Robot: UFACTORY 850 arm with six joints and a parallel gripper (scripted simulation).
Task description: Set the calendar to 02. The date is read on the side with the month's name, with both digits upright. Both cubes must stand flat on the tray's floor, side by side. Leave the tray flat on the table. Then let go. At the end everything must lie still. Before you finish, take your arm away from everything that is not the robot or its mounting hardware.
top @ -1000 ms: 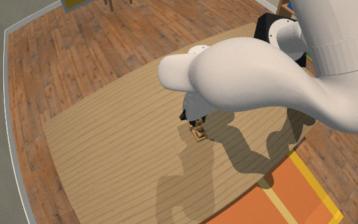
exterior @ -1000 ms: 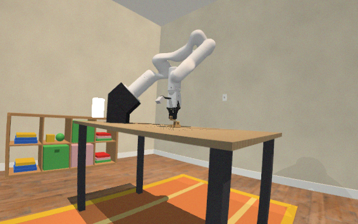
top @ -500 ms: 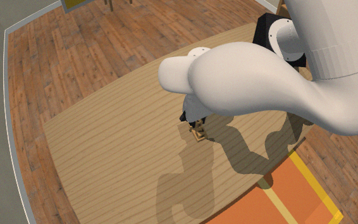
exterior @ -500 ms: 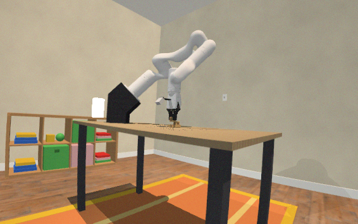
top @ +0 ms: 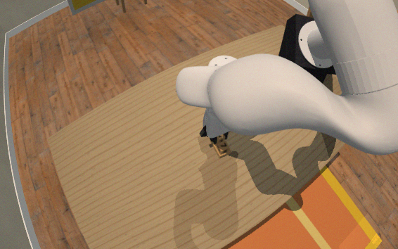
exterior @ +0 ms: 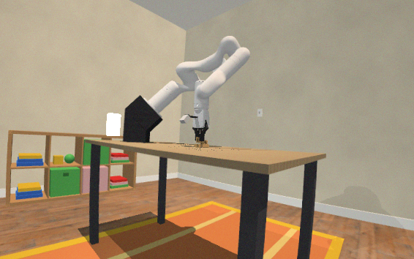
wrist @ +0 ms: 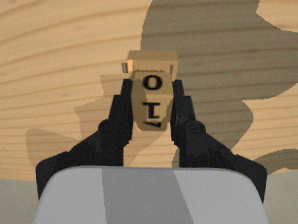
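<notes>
Now: the wooden cube 20 mm below my hand. Also, from my hand: wooden calendar tray: 20 mm to the left, 50 mm below.
</notes>
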